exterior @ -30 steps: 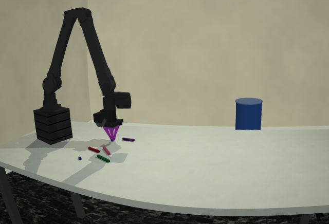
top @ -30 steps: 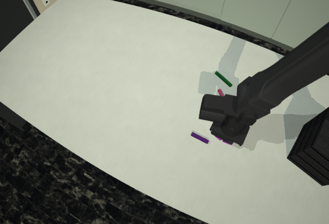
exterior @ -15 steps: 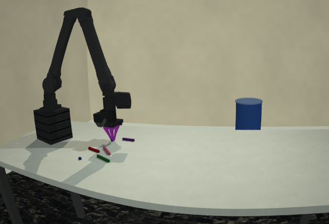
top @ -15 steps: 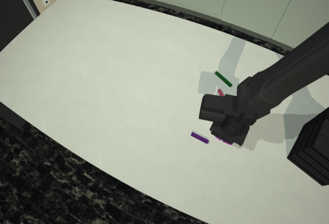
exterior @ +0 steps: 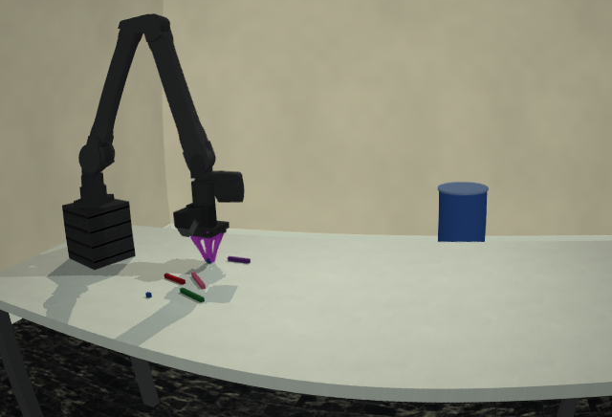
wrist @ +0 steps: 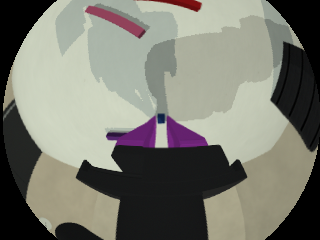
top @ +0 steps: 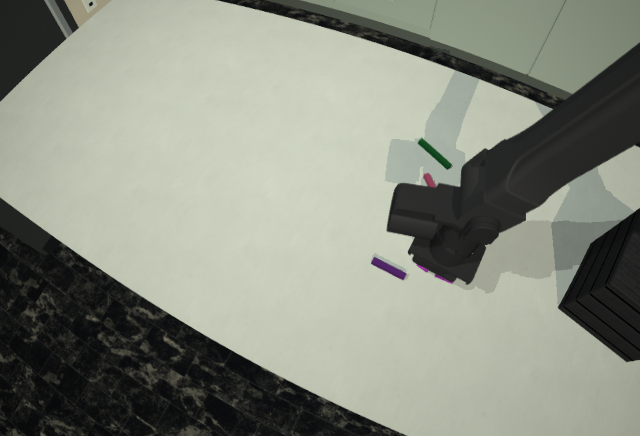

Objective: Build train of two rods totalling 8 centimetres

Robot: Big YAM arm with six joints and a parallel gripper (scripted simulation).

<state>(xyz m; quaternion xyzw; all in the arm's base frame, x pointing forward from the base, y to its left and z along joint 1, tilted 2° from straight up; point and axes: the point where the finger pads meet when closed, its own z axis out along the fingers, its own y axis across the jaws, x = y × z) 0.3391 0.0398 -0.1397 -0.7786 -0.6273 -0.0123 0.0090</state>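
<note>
Now: hand 150 mm to the left of the red rod, 40 mm past it and 10 mm above it. From my hand the other things lie so: pink rod: 140 mm to the right, 20 mm ahead, 10 mm below; green rod: 230 mm to the right, 40 mm ahead, 10 mm below; purple rod: 70 mm ahead, 20 mm to the left, 10 mm below.
</note>
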